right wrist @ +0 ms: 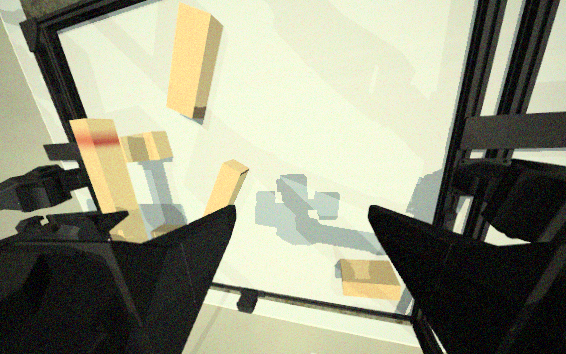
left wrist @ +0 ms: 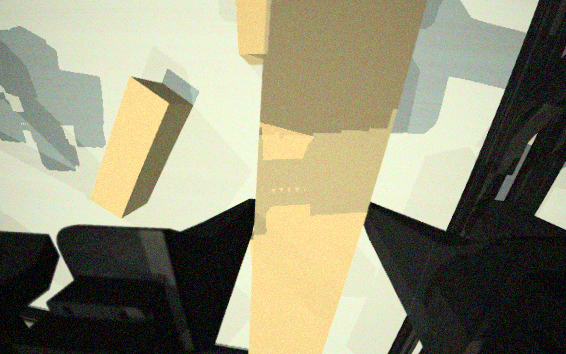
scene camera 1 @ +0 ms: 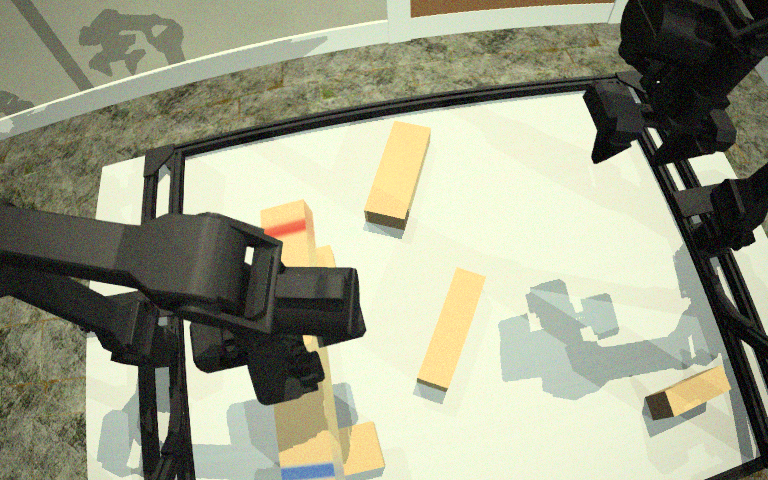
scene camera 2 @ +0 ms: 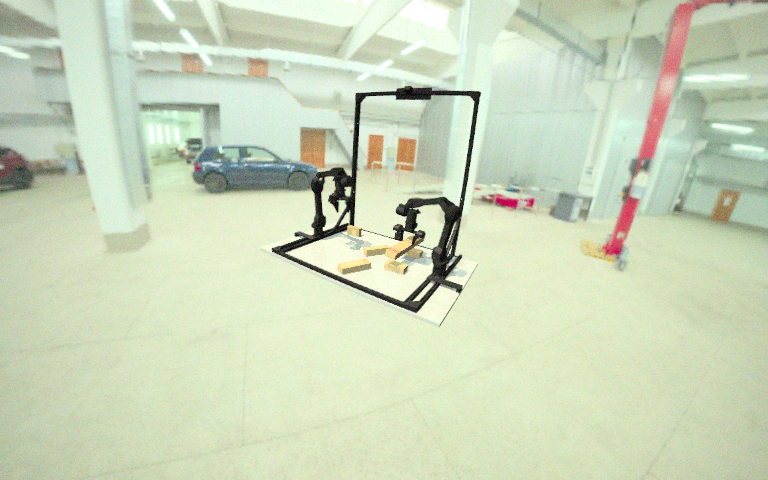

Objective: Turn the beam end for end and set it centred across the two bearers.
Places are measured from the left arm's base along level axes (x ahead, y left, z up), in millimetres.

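Pixels of known places: left gripper, between the fingertips: (right wrist: pixel 117 212) (left wrist: pixel 308 206) (scene camera 2: pixel 406 244); right gripper, between the fingertips: (right wrist: pixel 301 211) (scene camera 1: pixel 624 162) (scene camera 2: pixel 342 212); left arm's base, origin of its link: (left wrist: pixel 495 225) (scene camera 1: pixel 158 347) (scene camera 2: pixel 438 274); right arm's base, origin of its link: (right wrist: pixel 476 177) (scene camera 1: pixel 709 239) (scene camera 2: pixel 318 235).
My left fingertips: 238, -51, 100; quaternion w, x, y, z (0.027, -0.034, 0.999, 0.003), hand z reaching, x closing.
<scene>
Ahead of a thing's pixels: the offset from my left fingertips to its top centre, as dx, dy, dz.
The long wooden beam @[+2, -3, +21] (scene camera 1: pixel 300 421) (scene camera 2: pixel 399 248) (left wrist: pixel 300 260) (right wrist: pixel 107 175) has a red band at its far end and a blue band near the bottom edge of scene camera 1. My left gripper (scene camera 1: pixel 277 356) (scene camera 2: pixel 408 235) (left wrist: pixel 308 206) is shut on it between the bands. The beam crosses over two blocks, apparently the bearers: one @[+13, -137, -81] (scene camera 1: pixel 363 448) (scene camera 2: pixel 415 253) (left wrist: pixel 253 27) towards the blue end, one @[-5, +125, -81] (scene camera 1: pixel 325 256) (scene camera 2: pixel 395 267) (right wrist: pixel 160 145) towards the red end. Both are partly hidden; whether the beam touches them is unclear. My right gripper (scene camera 1: pixel 628 153) (scene camera 2: pixel 337 204) (right wrist: pixel 301 211) is open and empty, raised.
Other wooden blocks lie apart: a large one @[+178, +273, -81] (scene camera 1: pixel 398 169) (scene camera 2: pixel 353 266) (right wrist: pixel 190 60), a slim one @[+200, +5, -75] (scene camera 1: pixel 451 328) (scene camera 2: pixel 374 250) (left wrist: pixel 131 147) right of the beam in scene camera 1, and a small one @[+522, -175, -56] (scene camera 1: pixel 696 390) (scene camera 2: pixel 353 230) (right wrist: pixel 370 277) by the right rail. A black frame (scene camera 1: pixel 396 107) edges the table.
</scene>
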